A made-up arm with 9 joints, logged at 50 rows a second.
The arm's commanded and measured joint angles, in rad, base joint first. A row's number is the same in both.
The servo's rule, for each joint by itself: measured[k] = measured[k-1] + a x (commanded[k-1-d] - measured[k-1]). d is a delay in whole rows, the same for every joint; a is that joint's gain. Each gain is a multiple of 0.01, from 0.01 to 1. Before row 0 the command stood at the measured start. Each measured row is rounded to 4 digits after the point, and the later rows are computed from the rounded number. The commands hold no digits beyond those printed.
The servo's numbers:
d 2
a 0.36 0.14 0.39 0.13 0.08 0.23 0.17 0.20 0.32
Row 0, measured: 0.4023, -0.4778, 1.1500, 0.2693, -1.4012, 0.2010, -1.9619, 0.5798, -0.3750
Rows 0 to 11, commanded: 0.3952, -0.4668, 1.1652, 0.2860, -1.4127, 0.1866, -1.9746, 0.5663, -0.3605; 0.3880, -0.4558, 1.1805, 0.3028, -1.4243, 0.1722, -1.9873, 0.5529, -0.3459; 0.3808, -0.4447, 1.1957, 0.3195, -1.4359, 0.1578, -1.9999, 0.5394, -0.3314; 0.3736, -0.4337, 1.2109, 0.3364, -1.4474, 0.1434, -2.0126, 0.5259, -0.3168; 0.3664, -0.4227, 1.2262, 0.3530, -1.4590, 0.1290, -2.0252, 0.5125, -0.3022; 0.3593, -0.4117, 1.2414, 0.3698, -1.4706, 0.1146, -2.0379, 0.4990, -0.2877; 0.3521, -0.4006, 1.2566, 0.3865, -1.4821, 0.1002, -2.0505, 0.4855, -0.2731; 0.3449, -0.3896, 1.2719, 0.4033, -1.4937, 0.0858, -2.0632, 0.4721, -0.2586; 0.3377, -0.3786, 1.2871, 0.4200, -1.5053, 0.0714, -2.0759, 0.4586, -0.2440; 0.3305, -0.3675, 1.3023, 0.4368, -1.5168, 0.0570, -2.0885, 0.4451, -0.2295; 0.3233, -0.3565, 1.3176, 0.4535, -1.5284, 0.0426, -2.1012, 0.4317, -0.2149; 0.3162, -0.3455, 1.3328, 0.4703, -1.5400, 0.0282, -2.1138, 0.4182, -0.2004
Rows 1 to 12, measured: 0.4023, -0.4778, 1.1500, 0.2693, -1.4012, 0.2010, -1.9619, 0.5798, -0.3750; 0.4023, -0.4778, 1.1500, 0.2693, -1.4012, 0.2010, -1.9619, 0.5798, -0.3750; 0.3997, -0.4763, 1.1559, 0.2715, -1.4021, 0.1977, -1.9641, 0.5771, -0.3704; 0.3955, -0.4734, 1.1655, 0.2756, -1.4039, 0.1918, -1.9680, 0.5723, -0.3626; 0.3902, -0.4694, 1.1773, 0.2813, -1.4065, 0.1840, -1.9734, 0.5657, -0.3526; 0.3842, -0.4644, 1.1904, 0.2885, -1.4098, 0.1747, -1.9801, 0.5577, -0.3411; 0.3778, -0.4586, 1.2044, 0.2969, -1.4137, 0.1642, -1.9878, 0.5487, -0.3287; 0.3711, -0.4520, 1.2188, 0.3064, -1.4183, 0.1528, -1.9963, 0.5388, -0.3156; 0.3643, -0.4448, 1.2335, 0.3168, -1.4234, 0.1407, -2.0055, 0.5281, -0.3020; 0.3573, -0.4371, 1.2485, 0.3280, -1.4290, 0.1281, -2.0153, 0.5169, -0.2881; 0.3502, -0.4289, 1.2636, 0.3400, -1.4351, 0.1151, -2.0256, 0.5052, -0.2740; 0.3431, -0.4203, 1.2787, 0.3526, -1.4416, 0.1017, -2.0363, 0.4932, -0.2598
